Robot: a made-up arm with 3 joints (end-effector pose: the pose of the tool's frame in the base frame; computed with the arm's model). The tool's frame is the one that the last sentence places.
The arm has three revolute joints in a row. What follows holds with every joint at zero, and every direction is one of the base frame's. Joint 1 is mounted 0.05 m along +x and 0.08 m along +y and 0.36 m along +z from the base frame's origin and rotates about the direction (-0.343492, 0.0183, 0.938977). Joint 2 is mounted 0.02 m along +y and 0.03 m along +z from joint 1 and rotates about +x. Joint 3 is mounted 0.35 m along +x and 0.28 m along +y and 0.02 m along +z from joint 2 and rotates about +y. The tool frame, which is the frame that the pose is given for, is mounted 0.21 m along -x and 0.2 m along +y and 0.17 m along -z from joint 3; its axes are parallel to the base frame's.
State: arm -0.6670 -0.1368 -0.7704
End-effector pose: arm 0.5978 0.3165 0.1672 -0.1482 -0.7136 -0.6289
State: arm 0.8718 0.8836 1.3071
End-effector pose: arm -0.0466 0.4324 0.7877 -0.0285 1.5721 1.0182
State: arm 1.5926 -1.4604 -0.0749
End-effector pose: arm 0.2963 0.0569 -0.0726 -1.6390 -1.1735 1.3862
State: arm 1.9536 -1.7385 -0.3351
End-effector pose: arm 0.4147 0.2188 0.0013 -1.5799 -1.8348 1.8597
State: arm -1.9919 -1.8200 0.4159
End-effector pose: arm 0.1024 0.1852 -0.0811 -0.3618 1.7910 -1.3448
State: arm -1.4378 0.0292 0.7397
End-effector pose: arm 0.5065 0.0451 0.5880 0.9880 0.5581 -1.0903
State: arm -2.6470 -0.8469 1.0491
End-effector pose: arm 0.3252 -0.3064 0.1888 1.7267 1.4221 -1.8078
